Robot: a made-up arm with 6 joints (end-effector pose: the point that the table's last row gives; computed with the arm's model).
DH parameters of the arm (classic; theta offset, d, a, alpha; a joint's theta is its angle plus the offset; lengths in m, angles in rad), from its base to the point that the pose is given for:
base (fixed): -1.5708 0.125 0 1.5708
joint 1: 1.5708 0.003 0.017 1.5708
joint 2: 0 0.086 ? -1.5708
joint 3: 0 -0.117 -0.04 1.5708
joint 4: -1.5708 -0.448 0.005 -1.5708
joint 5: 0 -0.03 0.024 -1.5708
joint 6: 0 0.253 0.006 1.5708
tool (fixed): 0 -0.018 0 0
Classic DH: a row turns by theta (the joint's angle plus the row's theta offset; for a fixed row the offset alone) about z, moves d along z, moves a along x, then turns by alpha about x.
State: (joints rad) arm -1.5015 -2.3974 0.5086 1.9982 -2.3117 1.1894
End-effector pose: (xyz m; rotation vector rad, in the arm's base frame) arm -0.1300 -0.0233 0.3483 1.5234 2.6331 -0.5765
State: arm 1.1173 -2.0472 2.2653 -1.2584 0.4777 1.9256
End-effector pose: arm -0.6067 0.0293 0.6705 0.5808 -0.0085 0.9933
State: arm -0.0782 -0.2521 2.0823 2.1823 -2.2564 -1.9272
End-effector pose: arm -0.0679 -0.0839 -0.2403 0.6370 -2.7921 -0.5606
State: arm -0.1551 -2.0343 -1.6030 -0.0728 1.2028 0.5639
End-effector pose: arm 0.4587 -0.0176 0.0303 1.8832 1.0837 -0.1597
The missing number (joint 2, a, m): -0.098
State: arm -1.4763 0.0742 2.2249 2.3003 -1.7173 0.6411
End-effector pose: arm 0.0200 0.4831 -0.1037 1.1669 -1.1153 0.1842
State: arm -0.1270 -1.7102 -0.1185 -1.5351 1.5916 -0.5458
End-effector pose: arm 0.1508 0.3734 0.1010 2.1360 1.9336 -0.5945
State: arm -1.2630 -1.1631 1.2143 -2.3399 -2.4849 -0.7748
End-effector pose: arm -0.3177 0.0820 -0.0125 -2.5666 -0.7372 0.7993
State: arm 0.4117 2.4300 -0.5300 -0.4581 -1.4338 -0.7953
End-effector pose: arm -0.2311 0.4644 0.2108 0.9663 -2.0812 -0.4926
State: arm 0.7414 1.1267 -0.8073 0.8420 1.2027 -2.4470
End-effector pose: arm -0.1611 0.3864 -0.1342 -1.1948 1.2706 -1.0581
